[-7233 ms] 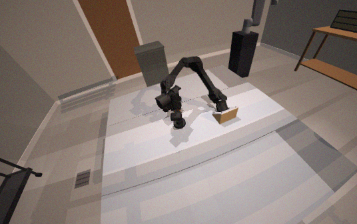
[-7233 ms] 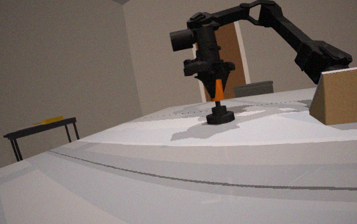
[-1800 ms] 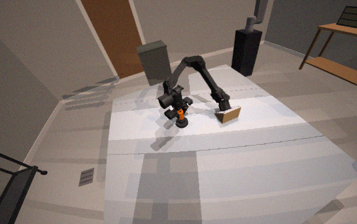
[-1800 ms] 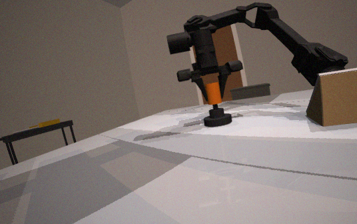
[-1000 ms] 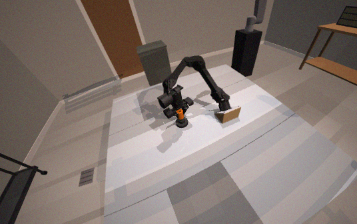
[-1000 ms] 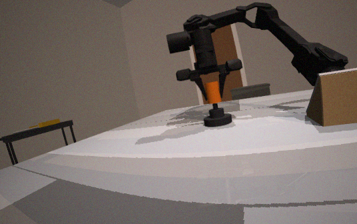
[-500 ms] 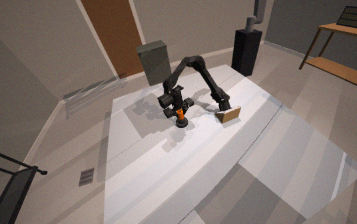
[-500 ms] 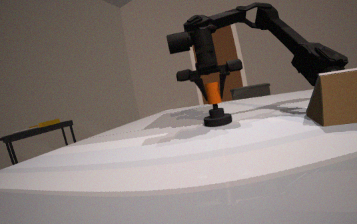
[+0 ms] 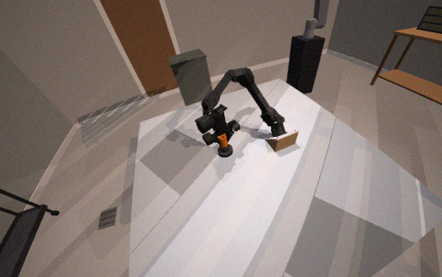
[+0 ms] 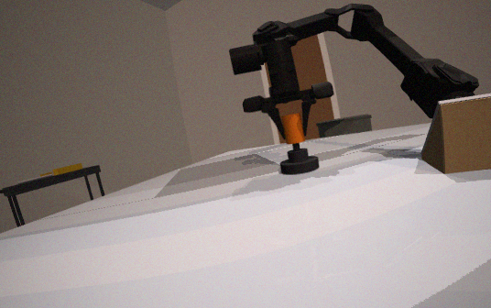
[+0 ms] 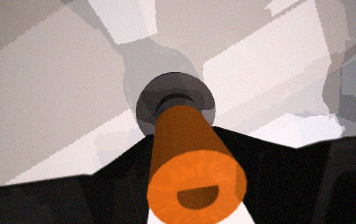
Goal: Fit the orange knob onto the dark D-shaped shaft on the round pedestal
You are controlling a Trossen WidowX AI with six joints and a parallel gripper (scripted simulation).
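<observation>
The orange knob lies 2 cm above my gripper tip. The rest, counted from my gripper tip: round pedestal: 4 cm below.
</observation>
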